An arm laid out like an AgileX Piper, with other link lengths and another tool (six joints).
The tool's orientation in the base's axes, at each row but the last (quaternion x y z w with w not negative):
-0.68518, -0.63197, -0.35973, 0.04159
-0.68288, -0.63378, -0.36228, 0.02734
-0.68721, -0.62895, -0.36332, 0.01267
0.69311, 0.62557, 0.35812, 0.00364
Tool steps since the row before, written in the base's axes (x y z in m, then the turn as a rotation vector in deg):
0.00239, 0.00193, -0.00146, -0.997, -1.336, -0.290
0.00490, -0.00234, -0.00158, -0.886, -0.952, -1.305
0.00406, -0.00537, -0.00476, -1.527, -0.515, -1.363
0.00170, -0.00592, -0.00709, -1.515, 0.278, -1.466
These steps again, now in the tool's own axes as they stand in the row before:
0.00068, 0.00118, 0.00312, -1.218, -0.744, -0.909
-0.00314, 0.00413, 0.00226, -1.438, -1.149, 0.080
-0.00727, 0.00257, 0.00292, -1.059, -1.826, 0.020
-0.00870, -0.00046, 0.00350, -0.420, -2.034, 0.454

